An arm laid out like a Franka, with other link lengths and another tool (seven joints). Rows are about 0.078 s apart.
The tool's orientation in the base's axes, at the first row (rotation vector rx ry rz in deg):
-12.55 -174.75 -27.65
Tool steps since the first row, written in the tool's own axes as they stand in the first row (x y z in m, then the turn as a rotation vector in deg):
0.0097 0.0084 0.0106 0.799 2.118 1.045
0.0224 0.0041 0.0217 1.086 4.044 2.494
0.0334 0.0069 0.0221 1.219 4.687 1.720
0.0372 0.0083 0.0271 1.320 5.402 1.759
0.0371 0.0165 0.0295 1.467 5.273 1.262
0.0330 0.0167 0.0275 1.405 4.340 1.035
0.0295 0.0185 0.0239 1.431 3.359 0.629
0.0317 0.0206 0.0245 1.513 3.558 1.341
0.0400 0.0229 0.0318 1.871 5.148 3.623
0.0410 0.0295 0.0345 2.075 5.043 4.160
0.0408 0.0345 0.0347 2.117 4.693 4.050
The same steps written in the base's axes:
-0.0086 0.0125 -0.0069 -0.504 2.424 -0.296
-0.0221 0.0136 -0.0179 -0.539 4.724 -1.069
-0.0325 0.0178 -0.0167 -0.559 5.107 -0.129
-0.0362 0.0211 -0.0207 -0.555 5.806 0.058
-0.0350 0.0296 -0.0205 -0.707 5.550 0.501
-0.0308 0.0286 -0.0188 -0.778 4.593 0.429
-0.0270 0.0287 -0.0151 -0.938 3.547 0.519
-0.0289 0.0312 -0.0149 -1.006 3.966 -0.092
-0.0369 0.0367 -0.0206 -1.180 6.218 -1.754
-0.0370 0.0439 -0.0211 -1.410 6.313 -2.282
-0.0361 0.0486 -0.0198 -1.500 5.954 -2.281

